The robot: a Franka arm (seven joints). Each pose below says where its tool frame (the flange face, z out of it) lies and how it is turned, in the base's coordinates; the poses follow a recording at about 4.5 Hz.
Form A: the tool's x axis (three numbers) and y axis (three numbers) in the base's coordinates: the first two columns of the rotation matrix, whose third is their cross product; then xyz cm.
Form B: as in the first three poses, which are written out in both.
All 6 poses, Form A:
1: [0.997 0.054 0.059 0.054 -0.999 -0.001 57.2 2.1 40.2]
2: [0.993 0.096 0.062 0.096 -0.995 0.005 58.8 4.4 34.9]
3: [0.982 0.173 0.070 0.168 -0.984 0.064 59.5 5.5 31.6]
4: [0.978 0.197 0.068 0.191 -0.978 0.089 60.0 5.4 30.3]
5: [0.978 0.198 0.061 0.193 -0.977 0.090 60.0 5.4 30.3]
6: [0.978 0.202 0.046 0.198 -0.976 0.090 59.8 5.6 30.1]
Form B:
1: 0.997 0.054 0.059 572; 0.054 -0.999 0.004 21; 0.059 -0.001 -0.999 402; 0 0 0 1
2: 0.993 0.096 0.062 588; 0.096 -0.995 0.001 44; 0.062 0.005 -0.997 349; 0 0 0 1
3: 0.982 0.168 0.080 595; 0.173 -0.984 -0.051 55; 0.070 0.064 -0.995 316; 0 0 0 1
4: 0.978 0.191 0.084 600; 0.197 -0.978 -0.074 54; 0.068 0.089 -0.994 303; 0 0 0 1
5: 0.978 0.193 0.077 600; 0.198 -0.977 -0.076 54; 0.061 0.090 -0.994 303; 0 0 0 1
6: 0.978 0.198 0.063 598; 0.202 -0.976 -0.079 56; 0.046 0.090 -0.995 301; 0 0 0 1
